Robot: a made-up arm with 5 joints.
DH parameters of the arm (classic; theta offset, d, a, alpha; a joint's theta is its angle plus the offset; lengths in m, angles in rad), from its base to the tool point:
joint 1: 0 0.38 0 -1.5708
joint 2: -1.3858 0 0.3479 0
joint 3: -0.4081 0 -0.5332 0
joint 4: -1.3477 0 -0.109 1.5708
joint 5: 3.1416 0.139 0 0
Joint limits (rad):
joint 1: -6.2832..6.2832
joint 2: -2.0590..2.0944
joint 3: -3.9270..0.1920
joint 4: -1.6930..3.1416
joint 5: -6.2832..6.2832
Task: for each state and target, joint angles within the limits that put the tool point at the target. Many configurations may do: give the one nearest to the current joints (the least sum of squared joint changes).
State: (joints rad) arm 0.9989 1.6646 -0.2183 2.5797 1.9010
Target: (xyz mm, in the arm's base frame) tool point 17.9 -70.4 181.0
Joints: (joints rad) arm 1.8198 1.5237 -0.3919 2.6935 1.9010
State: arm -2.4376 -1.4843 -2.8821 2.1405 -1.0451
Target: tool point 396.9 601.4 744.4
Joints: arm -2.1541 -1.4848 -2.7227 2.5316 -1.0451
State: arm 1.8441 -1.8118 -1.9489 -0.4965 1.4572
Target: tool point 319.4 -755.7 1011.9
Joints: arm 1.9707 -1.2964 -2.3333 0.0130 1.4572
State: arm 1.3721 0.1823 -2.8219 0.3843 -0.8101
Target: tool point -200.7 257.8 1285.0
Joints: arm 2.2323 0.7030 -3.3976 -0.1377 -0.8101
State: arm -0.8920 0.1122 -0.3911 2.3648 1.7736
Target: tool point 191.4 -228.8 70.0
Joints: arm -0.8742 0.5339 -0.7417 1.9263 1.7736
